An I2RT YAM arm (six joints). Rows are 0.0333 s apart.
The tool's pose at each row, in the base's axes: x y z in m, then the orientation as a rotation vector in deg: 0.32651 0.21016 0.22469 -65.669 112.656 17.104; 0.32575 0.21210 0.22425 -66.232 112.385 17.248; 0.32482 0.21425 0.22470 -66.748 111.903 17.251; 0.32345 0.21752 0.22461 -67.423 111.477 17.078; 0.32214 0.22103 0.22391 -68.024 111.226 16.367; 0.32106 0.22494 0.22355 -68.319 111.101 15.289; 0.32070 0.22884 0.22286 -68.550 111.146 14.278; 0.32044 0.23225 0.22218 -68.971 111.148 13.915; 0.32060 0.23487 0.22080 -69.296 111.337 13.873; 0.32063 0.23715 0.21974 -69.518 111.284 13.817; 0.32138 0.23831 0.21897 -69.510 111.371 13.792; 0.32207 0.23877 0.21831 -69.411 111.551 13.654; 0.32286 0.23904 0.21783 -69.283 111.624 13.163; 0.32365 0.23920 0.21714 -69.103 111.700 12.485; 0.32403 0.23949 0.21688 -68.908 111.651 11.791; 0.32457 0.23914 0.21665 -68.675 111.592 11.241
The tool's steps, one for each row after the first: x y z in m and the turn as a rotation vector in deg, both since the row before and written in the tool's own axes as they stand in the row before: -0.00067 0.00178 0.00096 -0.322 -0.047 -0.394; -0.00144 0.00185 0.00043 -0.165 -0.195 -0.508; -0.00164 0.00291 0.00119 -0.141 -0.034 -0.633; -0.00138 0.00309 0.00175 0.214 0.243 -0.695; -0.00198 0.00303 0.00186 0.582 0.343 -0.587; -0.00193 0.00251 0.00241 0.532 0.441 -0.452; -0.00167 0.00218 0.00215 0.021 0.275 -0.362; -0.00076 0.00158 0.00239 -0.181 0.288 -0.117; -0.00075 0.00142 0.00193 -0.065 0.059 -0.169; -0.00037 0.00018 0.00153 0.001 0.075 0.035; 0.00003 -0.00017 0.00105 0.099 0.152 0.091; 0.00000 -0.00039 0.00088 0.367 0.169 -0.056; 0.00022 -0.00039 0.00096 0.513 0.214 -0.086; -0.00009 -0.00009 0.00053 0.559 0.115 -0.137; 0.00029 -0.00056 0.00027 0.488 0.048 -0.071
